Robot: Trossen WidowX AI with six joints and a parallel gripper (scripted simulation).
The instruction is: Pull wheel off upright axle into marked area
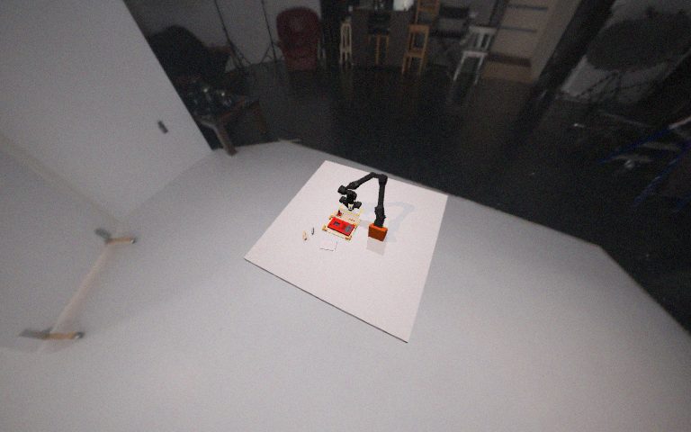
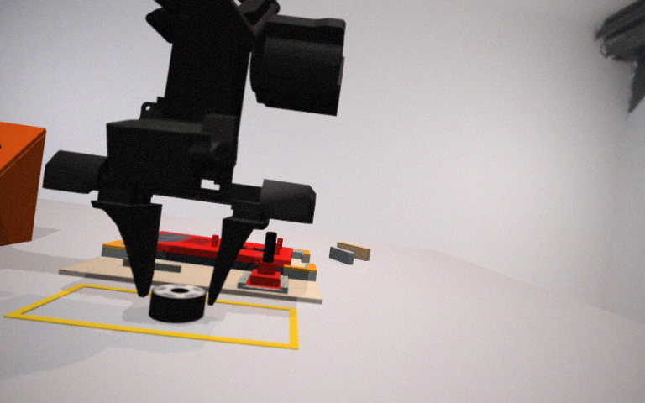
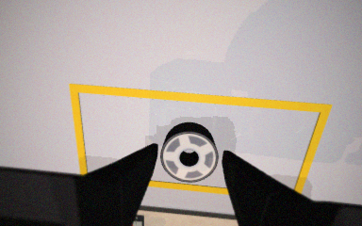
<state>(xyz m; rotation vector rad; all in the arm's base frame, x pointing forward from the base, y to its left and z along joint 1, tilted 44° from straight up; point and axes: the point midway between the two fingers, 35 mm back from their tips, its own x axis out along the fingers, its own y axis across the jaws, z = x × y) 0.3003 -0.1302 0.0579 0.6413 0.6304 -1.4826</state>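
My gripper tip is now right at the wheel. The rest, counted from my gripper tip: tan block 22 cm ahead, 41 cm to the left; upright axle 6 cm ahead, 9 cm to the left, 2 cm above.
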